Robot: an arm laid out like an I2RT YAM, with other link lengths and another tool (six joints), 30 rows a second.
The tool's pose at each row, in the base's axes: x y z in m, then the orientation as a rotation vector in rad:
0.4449, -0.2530, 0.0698, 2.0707, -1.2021, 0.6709
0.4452, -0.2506, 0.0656, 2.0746, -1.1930, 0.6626
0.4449, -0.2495, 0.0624, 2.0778, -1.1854, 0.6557
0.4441, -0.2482, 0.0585, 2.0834, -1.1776, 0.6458
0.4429, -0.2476, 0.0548, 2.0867, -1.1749, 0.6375
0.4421, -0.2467, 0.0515, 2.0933, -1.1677, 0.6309
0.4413, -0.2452, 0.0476, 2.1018, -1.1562, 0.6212
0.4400, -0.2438, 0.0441, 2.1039, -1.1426, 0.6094
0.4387, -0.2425, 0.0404, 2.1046, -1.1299, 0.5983
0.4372, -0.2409, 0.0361, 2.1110, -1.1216, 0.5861
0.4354, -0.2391, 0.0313, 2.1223, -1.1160, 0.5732
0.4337, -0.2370, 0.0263, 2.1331, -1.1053, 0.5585
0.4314, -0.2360, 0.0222, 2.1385, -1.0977, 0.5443
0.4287, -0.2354, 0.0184, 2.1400, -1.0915, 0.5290
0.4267, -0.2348, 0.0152, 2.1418, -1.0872, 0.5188
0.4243, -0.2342, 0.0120, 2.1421, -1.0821, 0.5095
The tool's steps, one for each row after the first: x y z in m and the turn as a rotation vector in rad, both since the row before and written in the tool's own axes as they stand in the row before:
-0.0041, -0.0023, 0.0010, -0.0023, -0.0023, -0.0095
-0.0030, -0.0011, 0.0013, -0.0019, -0.0019, -0.0080
-0.0038, -0.0009, 0.0015, -0.0016, -0.0045, -0.0094
-0.0034, -0.0003, 0.0019, -0.0019, -0.0047, -0.0050
-0.0031, -0.0006, 0.0015, 0.0010, -0.0036, -0.0082
-0.0039, -0.0011, 0.0014, 0.0005, -0.0044, -0.0124
-0.0038, -0.0005, 0.0012, -0.0057, -0.0016, -0.0134
-0.0038, -0.0006, 0.0014, -0.0063, -0.0010, -0.0123
-0.0045, -0.0008, 0.0016, -0.0018, -0.0061, -0.0106
-0.0051, -0.0009, 0.0018, 0.0022, -0.0099, -0.0097
-0.0053, -0.0012, 0.0018, 0.0005, -0.0086, -0.0137
-0.0044, 0.0000, 0.0019, -0.0032, -0.0072, -0.0104
-0.0042, 0.0006, 0.0020, -0.0067, -0.0067, -0.0091
-0.0034, 0.0002, 0.0017, -0.0038, -0.0048, -0.0063
-0.0036, 0.0005, 0.0017, -0.0047, -0.0033, -0.0063

